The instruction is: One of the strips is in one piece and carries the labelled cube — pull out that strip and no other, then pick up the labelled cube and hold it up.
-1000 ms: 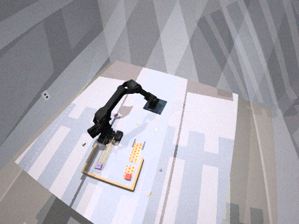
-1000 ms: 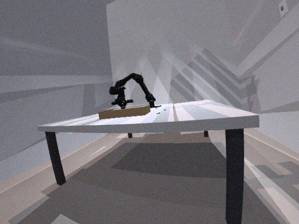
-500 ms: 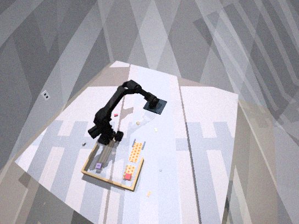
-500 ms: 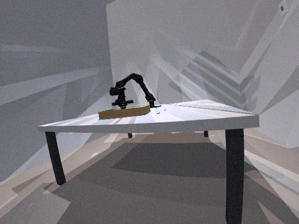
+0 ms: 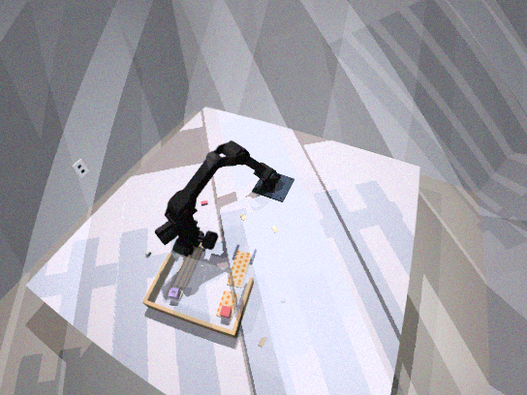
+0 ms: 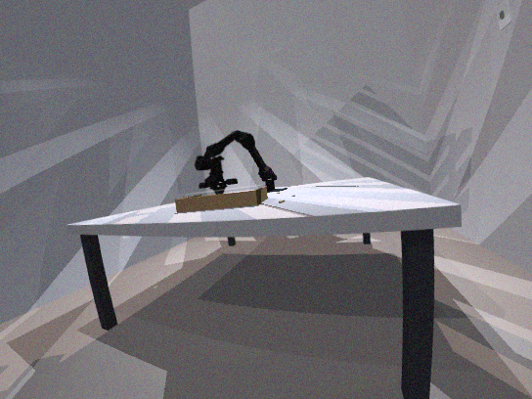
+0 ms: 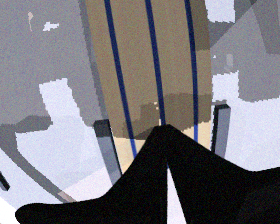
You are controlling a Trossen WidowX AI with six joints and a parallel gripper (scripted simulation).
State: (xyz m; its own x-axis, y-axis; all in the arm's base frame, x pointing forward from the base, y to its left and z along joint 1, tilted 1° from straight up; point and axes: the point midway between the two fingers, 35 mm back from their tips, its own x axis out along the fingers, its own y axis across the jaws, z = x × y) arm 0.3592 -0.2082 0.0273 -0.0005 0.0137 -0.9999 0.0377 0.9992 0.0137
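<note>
Now: gripper tip 90 mm short of the strip.
</note>
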